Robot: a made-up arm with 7 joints.
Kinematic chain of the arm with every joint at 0, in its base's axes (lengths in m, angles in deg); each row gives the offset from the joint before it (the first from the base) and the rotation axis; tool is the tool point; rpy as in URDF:
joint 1: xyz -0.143 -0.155 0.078 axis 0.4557 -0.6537 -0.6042
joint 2: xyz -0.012 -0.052 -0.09 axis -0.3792 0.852 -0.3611
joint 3: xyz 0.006 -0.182 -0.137 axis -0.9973 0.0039 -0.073
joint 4: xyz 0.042 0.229 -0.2 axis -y
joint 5: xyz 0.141 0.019 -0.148 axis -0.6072 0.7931 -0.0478
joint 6: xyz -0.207 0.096 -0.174 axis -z
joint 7: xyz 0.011 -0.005 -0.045 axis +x
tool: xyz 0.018 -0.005 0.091 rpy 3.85 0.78 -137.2
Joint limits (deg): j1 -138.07..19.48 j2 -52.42..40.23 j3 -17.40..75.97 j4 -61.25..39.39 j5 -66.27..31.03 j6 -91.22..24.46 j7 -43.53..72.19
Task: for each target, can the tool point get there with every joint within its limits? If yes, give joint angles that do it. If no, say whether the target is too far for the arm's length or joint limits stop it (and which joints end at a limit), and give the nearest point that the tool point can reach.
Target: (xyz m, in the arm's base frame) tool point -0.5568 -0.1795 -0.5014
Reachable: yes | joints -20.97 19.27 -1.51 -43.15 -45.46 -76.84 18.82
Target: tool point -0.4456 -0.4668 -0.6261
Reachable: yes | joints -39.07 16.05 6.88 -1.69 -58.40 -13.48 42.43
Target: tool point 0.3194 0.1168 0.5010
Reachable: no: joint limits stop it (at a limit: joint 1, joint 2, joint 3, joint 4, joint 5, joint 7) | nearest point 0.2473 0.1969 0.2450 | short by 0.278 m
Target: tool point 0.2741 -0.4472 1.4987
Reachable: no: too far | nearest point 0.2147 -0.5884 0.6802 | short by 0.833 m
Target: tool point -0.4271 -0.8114 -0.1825
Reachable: yes | joints -75.66 2.28 23.60 -26.63 9.82 -47.47 16.71
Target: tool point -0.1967 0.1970 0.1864
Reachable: no: joint limits stop it (at a limit: joint 2, joint 3, joint 4, joint 5, joint 6, joint 7) | nearest point -0.0289 0.3193 0.0131 | short by 0.270 m
